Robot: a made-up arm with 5 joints.
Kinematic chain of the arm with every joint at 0, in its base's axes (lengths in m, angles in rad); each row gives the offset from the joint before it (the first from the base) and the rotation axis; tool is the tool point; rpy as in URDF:
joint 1: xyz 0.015 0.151 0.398 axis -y
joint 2: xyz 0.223 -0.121 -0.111 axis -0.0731 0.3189 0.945
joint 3: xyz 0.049 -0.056 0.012 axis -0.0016 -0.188 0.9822
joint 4: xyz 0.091 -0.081 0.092 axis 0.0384 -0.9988 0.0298
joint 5: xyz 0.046 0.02 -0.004 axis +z
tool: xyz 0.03 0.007 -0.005 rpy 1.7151 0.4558 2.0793
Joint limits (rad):
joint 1: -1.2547..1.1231
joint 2: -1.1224..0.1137
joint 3: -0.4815..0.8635
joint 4: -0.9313..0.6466
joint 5: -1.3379..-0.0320
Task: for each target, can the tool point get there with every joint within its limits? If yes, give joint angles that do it. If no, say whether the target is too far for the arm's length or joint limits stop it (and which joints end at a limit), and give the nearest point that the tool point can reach.
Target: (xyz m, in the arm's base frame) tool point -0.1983 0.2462 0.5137
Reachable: no: joint limits stop it (at a limit: joint 1, joint 2, joint 3, joint 4, joint 5) | nearest point 0.0428 -0.0931 0.6705 | short by 0.445 m
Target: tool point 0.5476 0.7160 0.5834
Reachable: no: too far | nearest point 0.4021 0.0783 0.5327 | short by 0.656 m
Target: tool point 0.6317 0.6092 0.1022
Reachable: no: too far | nearest point 0.3860 0.0776 0.2201 | short by 0.597 m
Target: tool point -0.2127 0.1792 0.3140
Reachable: no: joint limits stop it (at a limit: joint 1, joint 2, joint 3, joint 4, joint 5) | nearest point -0.0376 -0.1610 0.2767 | short by 0.384 m
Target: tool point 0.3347 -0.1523 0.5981
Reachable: yes | joints 0.5502 -0.3529 -0.0098 0.0333 -0.1807
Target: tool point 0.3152 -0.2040 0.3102
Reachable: yes | joints -0.2745 -0.4586 -0.2079 0.0672 -0.9352
